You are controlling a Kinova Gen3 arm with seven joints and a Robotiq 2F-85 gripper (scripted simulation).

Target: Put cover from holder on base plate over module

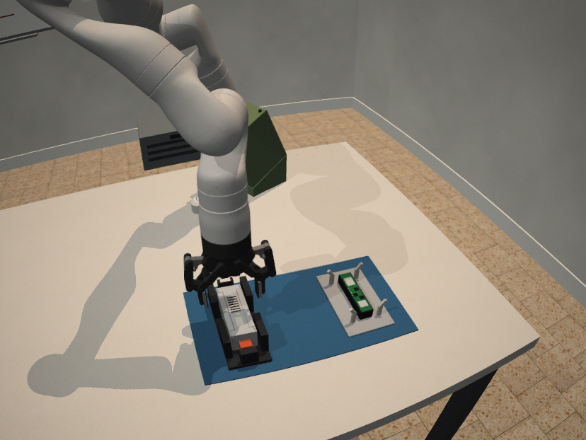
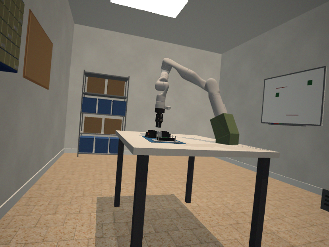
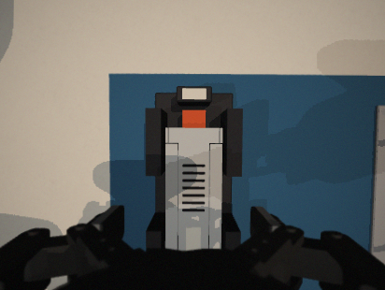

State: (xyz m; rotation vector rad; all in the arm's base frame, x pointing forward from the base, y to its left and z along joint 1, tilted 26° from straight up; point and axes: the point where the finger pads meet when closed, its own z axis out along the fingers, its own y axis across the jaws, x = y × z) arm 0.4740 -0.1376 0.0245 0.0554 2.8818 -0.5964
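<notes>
The grey cover lies 60 mm below my hand.
</notes>
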